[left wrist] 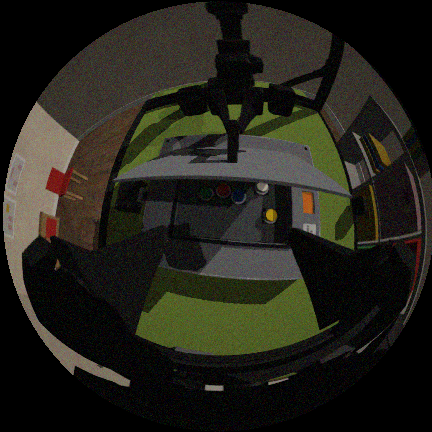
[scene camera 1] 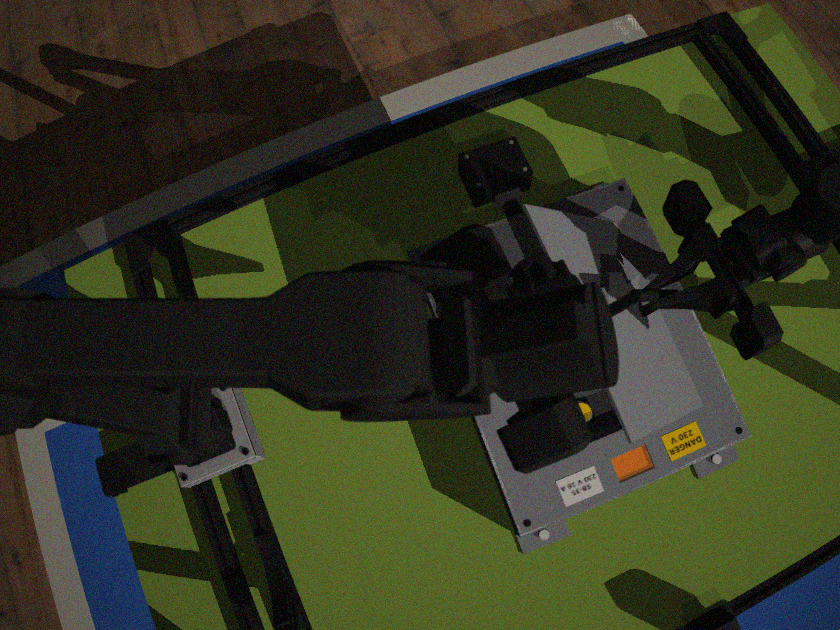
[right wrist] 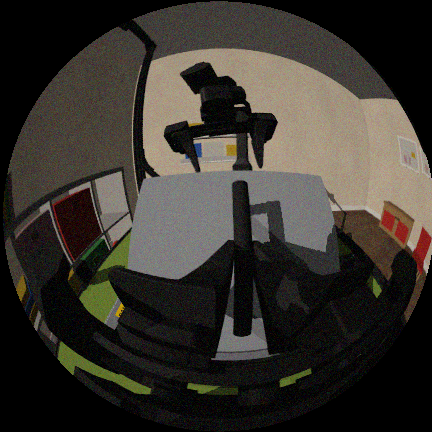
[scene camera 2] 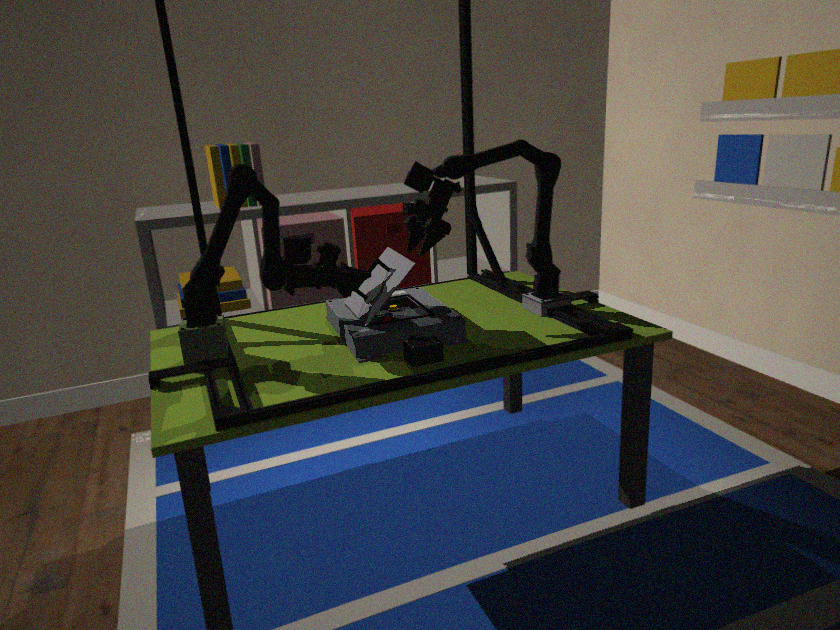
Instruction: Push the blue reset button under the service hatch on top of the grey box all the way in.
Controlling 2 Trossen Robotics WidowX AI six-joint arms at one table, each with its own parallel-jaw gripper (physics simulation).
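The grey box (scene camera 1: pixel 722 419) (left wrist: pixel 230 261) stands on the table with its service hatch (scene camera 1: pixel 658 372) (left wrist: pixel 280 174) (right wrist: pixel 175 215) tilted open. The blue button (left wrist: pixel 239 196) shows in the left wrist view inside the opening, close below the hatch edge, between a red button (left wrist: pixel 223 190) and a white button (left wrist: pixel 262 188). How far in it sits cannot be told. In scene camera 1 it is hidden. My right gripper (scene camera 1: pixel 641 303) (left wrist: pixel 234 131) (right wrist: pixel 241 245) is shut on the hatch's black handle bar (right wrist: pixel 241 210). My left gripper (scene camera 2: pixel 419 245) (left wrist: pixel 230 233) (right wrist: pixel 230 170) is open and empty above the opening.
A green button (left wrist: pixel 205 193) and a yellow button (scene camera 1: pixel 584 410) (left wrist: pixel 270 215) are also in the opening. An orange block (scene camera 1: pixel 631 463) (left wrist: pixel 308 202) sits on the box top. A black block (scene camera 1: pixel 493 169) (scene camera 2: pixel 423 350) stands beside the box. Dark rails run along the table edges.
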